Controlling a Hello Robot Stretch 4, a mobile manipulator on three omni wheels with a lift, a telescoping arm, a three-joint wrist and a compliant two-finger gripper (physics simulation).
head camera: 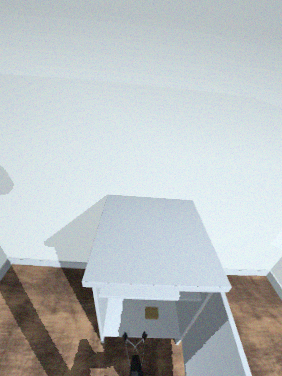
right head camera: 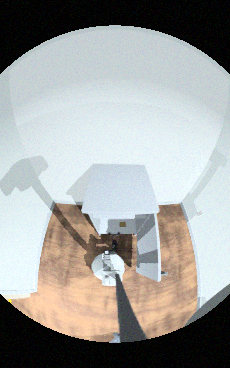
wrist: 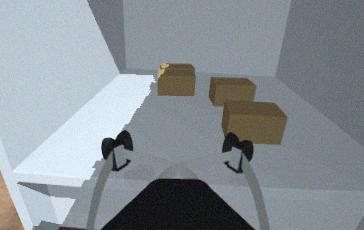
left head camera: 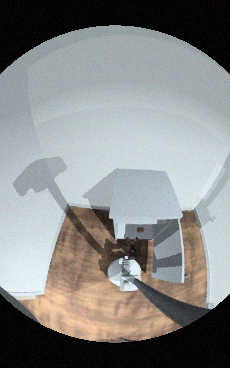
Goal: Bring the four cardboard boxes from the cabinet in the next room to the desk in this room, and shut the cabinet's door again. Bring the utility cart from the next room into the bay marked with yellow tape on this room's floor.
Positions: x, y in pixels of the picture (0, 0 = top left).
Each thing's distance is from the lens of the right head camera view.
cabinet door [right head camera: 147, 239]: 96 cm
